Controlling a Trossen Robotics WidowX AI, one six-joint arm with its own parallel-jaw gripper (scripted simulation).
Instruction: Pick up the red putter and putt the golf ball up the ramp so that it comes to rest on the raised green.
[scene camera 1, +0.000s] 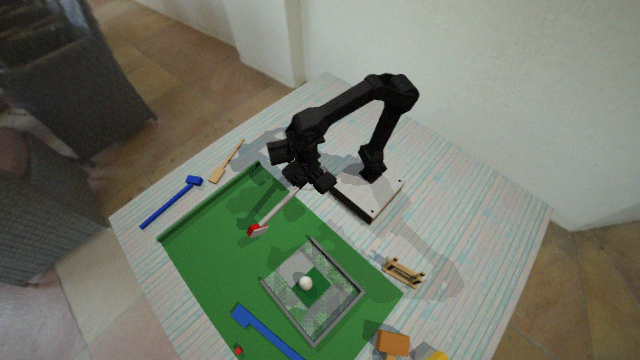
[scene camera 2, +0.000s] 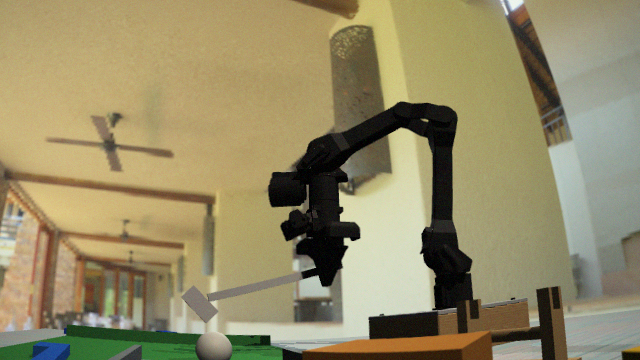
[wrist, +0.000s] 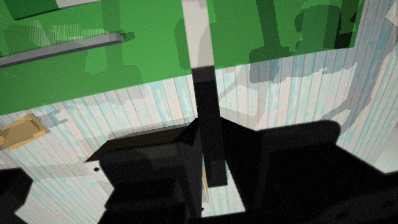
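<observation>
I can see my gripper in the wrist view, in scene camera 2 and in scene camera 1 (309, 182). On my gripper, (wrist: 299, 166) and (scene camera 2: 310, 246) are the same spot.
</observation>
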